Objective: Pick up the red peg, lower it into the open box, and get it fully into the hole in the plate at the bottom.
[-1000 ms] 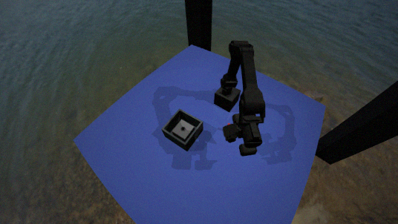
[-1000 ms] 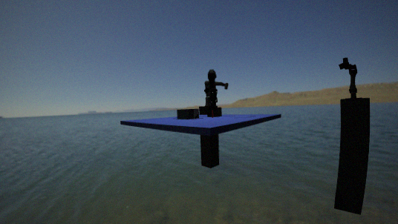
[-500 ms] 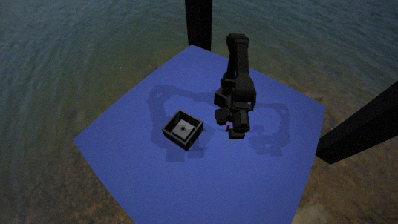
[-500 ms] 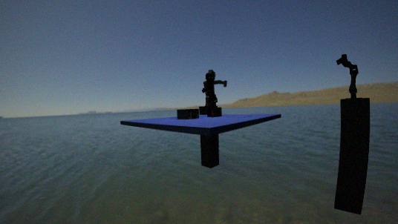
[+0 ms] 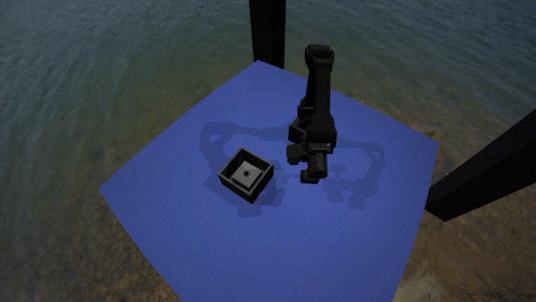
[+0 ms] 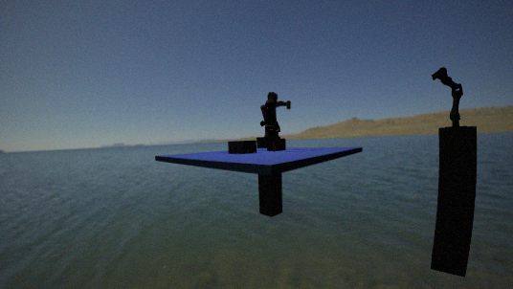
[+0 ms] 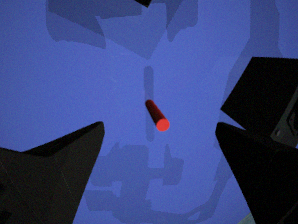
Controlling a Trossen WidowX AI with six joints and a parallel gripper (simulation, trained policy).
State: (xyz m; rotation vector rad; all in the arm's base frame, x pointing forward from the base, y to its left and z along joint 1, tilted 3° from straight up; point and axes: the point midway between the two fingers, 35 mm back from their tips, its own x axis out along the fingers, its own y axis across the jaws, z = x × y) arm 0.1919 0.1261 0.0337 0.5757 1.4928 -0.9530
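Right now my gripper tip is 20 mm past the red peg, 10 mm to the right of it and 80 mm above it. Also, from my gripper tip: dark box (150 mm ahead, 180 mm to the right, 90 mm below); grey plate (150 mm ahead, 180 mm to the right, 70 mm below).
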